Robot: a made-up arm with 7 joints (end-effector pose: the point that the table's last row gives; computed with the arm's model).
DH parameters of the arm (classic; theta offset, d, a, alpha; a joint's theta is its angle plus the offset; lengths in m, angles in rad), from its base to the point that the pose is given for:
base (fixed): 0 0 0 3.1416
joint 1: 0 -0.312 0 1.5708
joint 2: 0 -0.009 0 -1.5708
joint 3: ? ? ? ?
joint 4: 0 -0.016 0 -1.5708
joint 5: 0 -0.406 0 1.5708
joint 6: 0 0 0 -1.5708
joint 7: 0 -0.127 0 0
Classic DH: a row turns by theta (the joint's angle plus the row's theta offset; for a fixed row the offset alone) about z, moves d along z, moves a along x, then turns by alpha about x.
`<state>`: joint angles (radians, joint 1 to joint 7).
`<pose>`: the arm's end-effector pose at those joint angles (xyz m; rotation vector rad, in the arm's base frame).
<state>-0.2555 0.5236 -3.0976 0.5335 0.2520 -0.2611 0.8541</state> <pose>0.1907 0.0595 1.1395 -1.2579 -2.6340 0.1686</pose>
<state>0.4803 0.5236 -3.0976 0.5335 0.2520 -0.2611 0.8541</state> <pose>0.1813 -0.0838 1.1395 -2.1048 -1.9901 0.0420</pose>
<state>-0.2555 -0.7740 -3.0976 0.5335 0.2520 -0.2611 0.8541</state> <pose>-0.7212 -0.1786 0.7274 0.9170 2.0146 0.8745</pose>
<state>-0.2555 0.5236 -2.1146 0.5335 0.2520 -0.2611 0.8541</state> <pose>0.2448 0.2725 1.0781 2.3752 1.8728 -0.5700</pose>
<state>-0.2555 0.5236 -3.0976 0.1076 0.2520 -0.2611 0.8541</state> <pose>0.4020 0.1049 1.0814 -1.1182 -2.2841 0.4969</pose>
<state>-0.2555 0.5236 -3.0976 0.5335 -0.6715 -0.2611 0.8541</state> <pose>0.1786 0.0861 1.1388 0.0472 -2.9699 0.3275</pose>
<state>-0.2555 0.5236 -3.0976 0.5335 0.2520 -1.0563 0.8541</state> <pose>0.2693 0.0557 1.0805 -0.9314 -1.9294 0.5075</pose>
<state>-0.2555 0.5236 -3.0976 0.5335 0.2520 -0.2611 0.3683</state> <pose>0.1907 0.0595 1.1395 -0.5838 -2.8419 0.0862</pose>
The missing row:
joint 3: 0 -0.345 0 1.5708
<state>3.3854 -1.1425 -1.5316 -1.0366 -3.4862 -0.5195 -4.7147</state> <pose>0.6924 0.2632 0.5661 2.2681 0.3948 -1.9054</pose>
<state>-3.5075 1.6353 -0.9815 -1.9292 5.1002 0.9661 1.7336</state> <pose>-0.3436 0.2409 0.6212 0.4551 2.9153 -0.0269</pose>
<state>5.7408 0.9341 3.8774 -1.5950 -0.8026 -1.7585 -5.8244</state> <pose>0.4470 0.0525 0.1765 0.4248 0.7311 -0.0213</pose>
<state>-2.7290 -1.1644 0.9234 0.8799 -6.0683 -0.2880 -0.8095</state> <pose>0.6432 0.0684 0.7989 -0.5316 -2.2972 0.4115</pose>
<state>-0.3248 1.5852 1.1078 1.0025 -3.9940 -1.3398 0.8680</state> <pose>0.5895 -0.1622 0.0524 -0.2187 0.4236 0.3769</pose>
